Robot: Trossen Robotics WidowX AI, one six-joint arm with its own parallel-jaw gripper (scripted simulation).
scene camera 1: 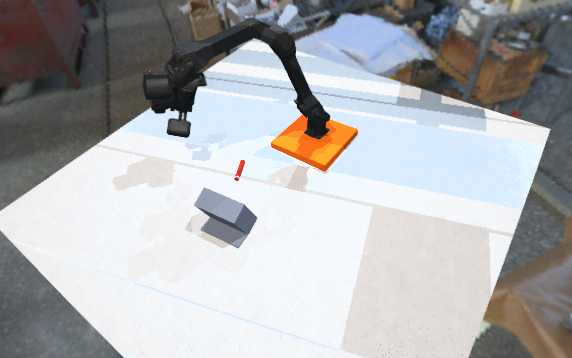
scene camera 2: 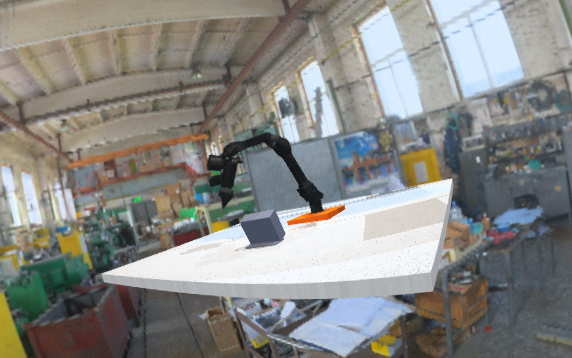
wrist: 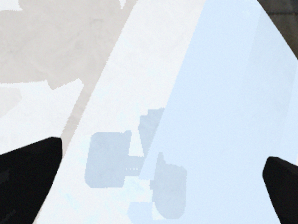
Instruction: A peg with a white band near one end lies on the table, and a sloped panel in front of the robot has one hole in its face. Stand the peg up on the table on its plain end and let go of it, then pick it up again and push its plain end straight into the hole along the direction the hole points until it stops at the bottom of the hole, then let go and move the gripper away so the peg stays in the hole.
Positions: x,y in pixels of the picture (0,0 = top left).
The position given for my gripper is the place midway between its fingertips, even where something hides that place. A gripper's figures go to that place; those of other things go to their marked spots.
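Scene:
My gripper (scene camera 1: 178,119) is 114 cm from the lens; for a grey sloped panel (scene camera 1: 237,215), it is 92 cm from the lens.

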